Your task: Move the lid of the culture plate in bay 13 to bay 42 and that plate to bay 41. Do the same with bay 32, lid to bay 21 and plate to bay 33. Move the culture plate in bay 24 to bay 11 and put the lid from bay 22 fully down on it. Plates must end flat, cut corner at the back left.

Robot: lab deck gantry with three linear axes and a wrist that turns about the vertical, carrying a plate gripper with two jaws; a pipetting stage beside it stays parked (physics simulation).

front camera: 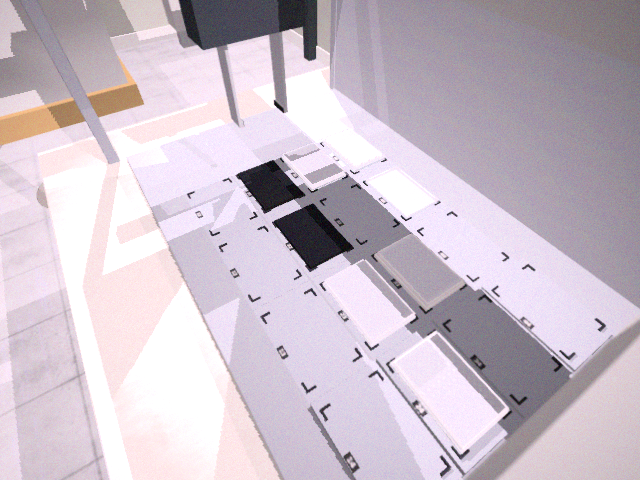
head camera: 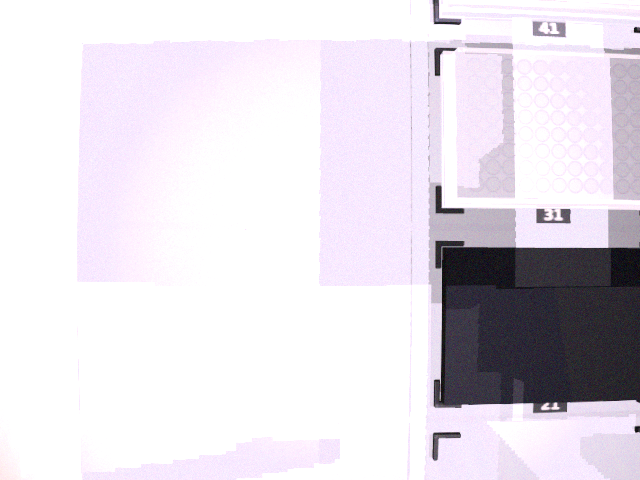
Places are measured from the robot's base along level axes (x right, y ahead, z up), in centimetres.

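Pixels of known places: gripper, fingertip midpoint: [front camera: 259,115]; robot's base, origin of the base link: [front camera: 189,195].
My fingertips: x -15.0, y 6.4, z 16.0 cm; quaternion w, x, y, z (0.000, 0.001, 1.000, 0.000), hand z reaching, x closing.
Observation:
Ahead of a thing's pixels: the offset from my fingertips to its top centre.
In the front view, my gripper [front camera: 260,116] hangs beyond the column-1 bays, jaws apart and nothing between them. A black lid {dz -15.2, dx +0.0, dy +0.0 cm} [front camera: 269,184] [head camera: 527,341] lies in bay 21 and another black lid {dz -15.2, dx +0.0, dy +16.4 cm} [front camera: 312,236] in bay 22. The culture plate {dz -13.1, dx +0.0, dy +49.2 cm} [front camera: 449,390], pale and rimmed, is in bay 24. A greyish plate {dz -14.6, dx -10.7, dy +32.8 cm} [front camera: 419,271] sits in bay 33. Overexposed white pieces lie in bays 41 and 42: the plate {dz -14.6, dx -21.4, dy +0.0 cm} [front camera: 354,148] [head camera: 558,8] and the lid {dz -15.2, dx -21.4, dy +16.4 cm} [front camera: 400,192]. Bays 11, 13 and 32 hold nothing. Glare hides the cut corners.
A pale plate with wells {dz -14.6, dx -10.7, dy +0.0 cm} [front camera: 313,173] [head camera: 560,124] stands in bay 31, behind bay 21. Another white plate {dz -14.6, dx +0.0, dy +32.8 cm} [front camera: 368,303] stands in bay 23, between bays 22 and 24. Black corner brackets mark the bays. A slanting grey post [front camera: 72,87] rises at the deck's far left.

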